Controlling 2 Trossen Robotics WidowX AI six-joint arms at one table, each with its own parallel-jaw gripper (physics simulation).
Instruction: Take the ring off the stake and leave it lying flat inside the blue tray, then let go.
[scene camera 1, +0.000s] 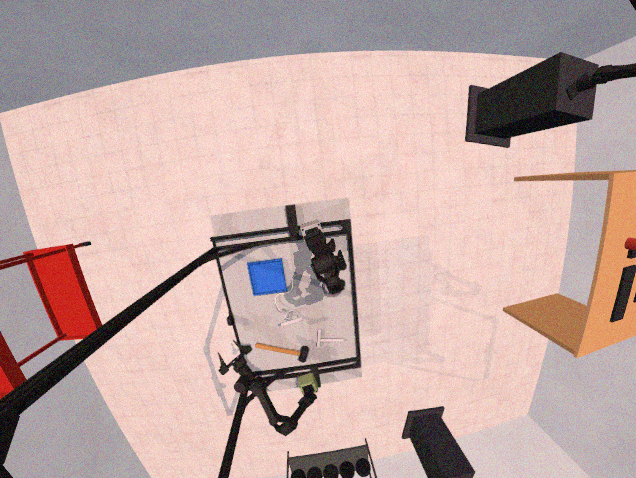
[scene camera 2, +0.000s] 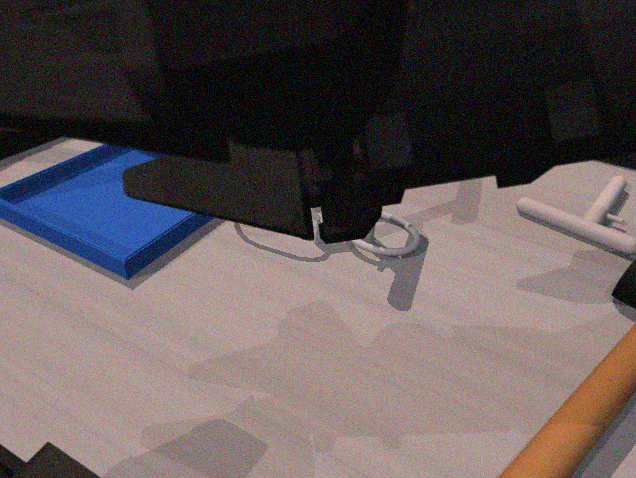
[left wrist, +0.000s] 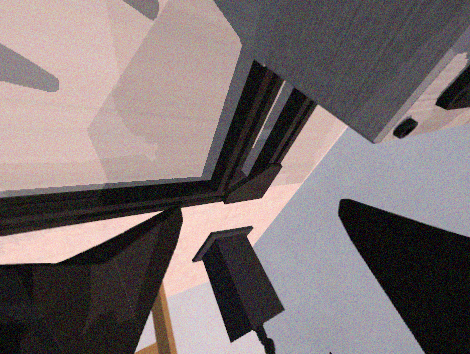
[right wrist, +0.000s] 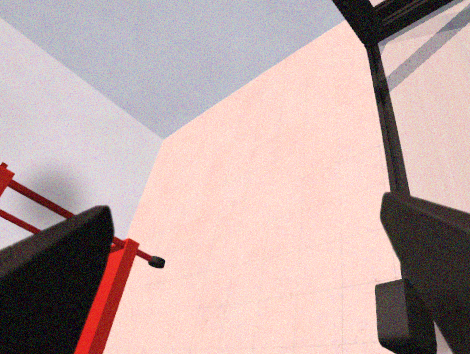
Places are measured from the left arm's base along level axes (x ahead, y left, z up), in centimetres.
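Where they show: left gripper, fingertip midpoint: (scene camera 1: 336, 244) (left wrist: 258, 209); right gripper, fingertip midpoint: (scene camera 1: 225, 346) (scene camera 2: 47, 149) (right wrist: 248, 212); left arm's base at its link origin: (scene camera 1: 313, 235); right arm's base at its link origin: (scene camera 1: 308, 389).
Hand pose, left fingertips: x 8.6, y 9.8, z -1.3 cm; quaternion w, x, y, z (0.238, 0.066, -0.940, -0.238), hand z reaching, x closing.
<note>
Each offset is from my left fingertips to the top centre of the thing. "*": to the spot under its first point.
A blue tray @[dx +8.4, dy -41.3, dz -7.7 cm] (scene camera 1: 267, 277) (scene camera 2: 97, 215) lies on the table. In scene camera 2 a pale ring @[* dx +38.3, dy -40.2, dz -8.6 cm] (scene camera 2: 393, 251) shows partly behind the dark right arm; whether it sits on a stake is hidden. In scene camera 1 small pale pieces @[* dx +34.1, dy -35.8, dz +0.2 cm] (scene camera 1: 291, 321) lie below and right of the tray, too small to tell ring from stake. My left gripper (left wrist: 258, 209) is open and empty; its arm (scene camera 1: 323, 256) folds over the table's upper right part, away from the ring. My right gripper (scene camera 1: 228, 351) (right wrist: 248, 212) is open and empty at the table's lower left edge, away from the ring.
A pale T-shaped piece @[dx +59.5, dy -19.0, dz -8.0 cm] (scene camera 1: 334, 339) (scene camera 2: 575, 224) and an orange-handled hammer @[dx +56.6, dy -50.3, dz -5.0 cm] (scene camera 1: 277, 349) (scene camera 2: 575, 416) lie on the table. A black frame (scene camera 1: 355, 308) edges the table. A green block (scene camera 1: 307, 381) is at its lower edge. The right arm blocks much of scene camera 2.
</note>
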